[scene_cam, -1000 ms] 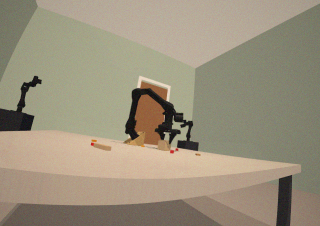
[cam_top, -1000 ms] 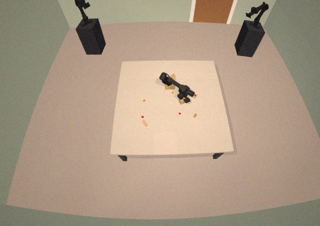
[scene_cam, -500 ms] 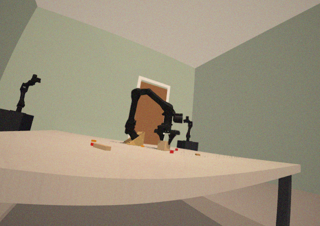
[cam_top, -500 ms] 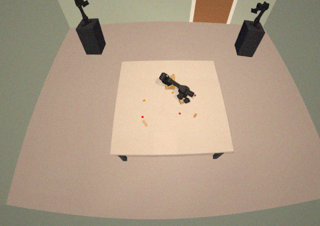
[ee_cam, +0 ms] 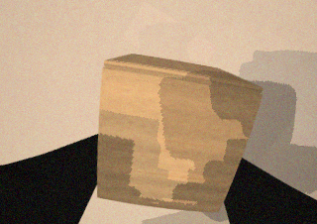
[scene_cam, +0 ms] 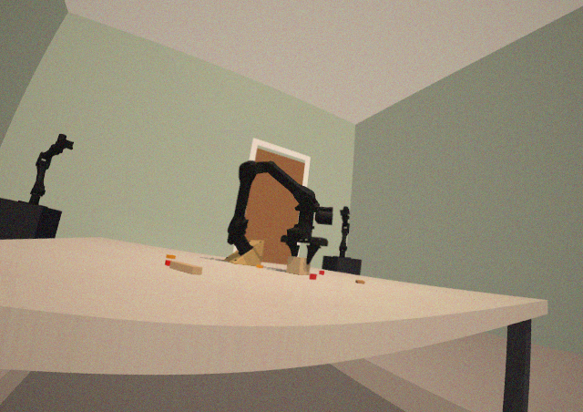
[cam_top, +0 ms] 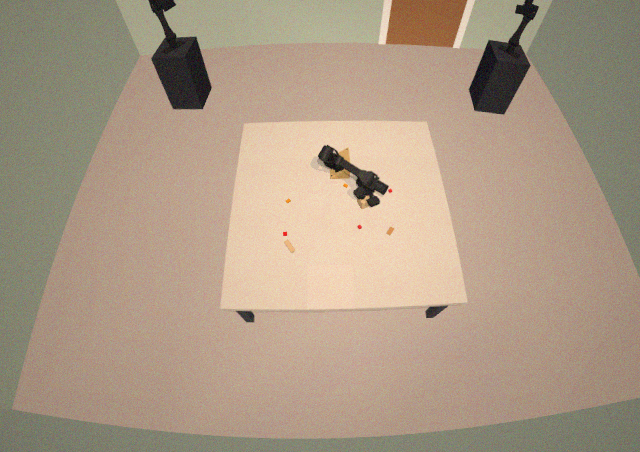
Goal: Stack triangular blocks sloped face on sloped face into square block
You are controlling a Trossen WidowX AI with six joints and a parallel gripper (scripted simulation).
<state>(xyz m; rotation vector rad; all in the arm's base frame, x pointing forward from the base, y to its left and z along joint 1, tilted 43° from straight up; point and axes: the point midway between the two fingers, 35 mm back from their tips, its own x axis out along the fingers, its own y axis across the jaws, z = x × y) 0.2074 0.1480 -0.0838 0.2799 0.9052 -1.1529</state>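
The triangular block is 10 mm above my gripper tip.
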